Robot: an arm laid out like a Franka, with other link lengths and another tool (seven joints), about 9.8 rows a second.
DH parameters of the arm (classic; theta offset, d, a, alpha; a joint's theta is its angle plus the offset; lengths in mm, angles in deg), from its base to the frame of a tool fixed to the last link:
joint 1: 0 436.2 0 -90
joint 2: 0 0 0 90
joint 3: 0 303.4 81.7 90
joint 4: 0 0 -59.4 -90
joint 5: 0 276.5 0 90
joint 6: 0 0 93.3 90
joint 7: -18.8 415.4 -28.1 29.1
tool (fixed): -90 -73.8 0 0
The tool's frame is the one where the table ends.
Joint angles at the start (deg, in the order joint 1, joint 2, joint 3, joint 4, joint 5, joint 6, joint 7): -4.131, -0.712, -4.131, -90.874, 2.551, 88.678, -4.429
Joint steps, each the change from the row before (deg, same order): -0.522, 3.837, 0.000, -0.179, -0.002, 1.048, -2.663; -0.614, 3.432, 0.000, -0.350, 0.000, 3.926, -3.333; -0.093, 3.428, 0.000, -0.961, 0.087, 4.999, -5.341; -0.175, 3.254, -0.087, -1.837, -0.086, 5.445, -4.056; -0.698, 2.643, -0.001, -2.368, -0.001, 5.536, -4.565; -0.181, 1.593, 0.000, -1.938, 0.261, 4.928, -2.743
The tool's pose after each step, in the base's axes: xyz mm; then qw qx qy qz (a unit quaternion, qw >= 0). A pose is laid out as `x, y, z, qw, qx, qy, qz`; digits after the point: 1 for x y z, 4 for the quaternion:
424.8, -94.9, 416.0, 0.2441, -0.5751, -0.7664, -0.1492
446.4, -104.1, 391.2, 0.2453, -0.5576, -0.7797, -0.1447
471.6, -109.8, 362.6, 0.2460, -0.5217, -0.8051, -0.1381
490.6, -117.0, 330.1, 0.2461, -0.4959, -0.8225, -0.1307
504.7, -127.1, 299.1, 0.2450, -0.4688, -0.8395, -0.1244
518.6, -131.1, 279.5, 0.2362, -0.4505, -0.8519, -0.1244

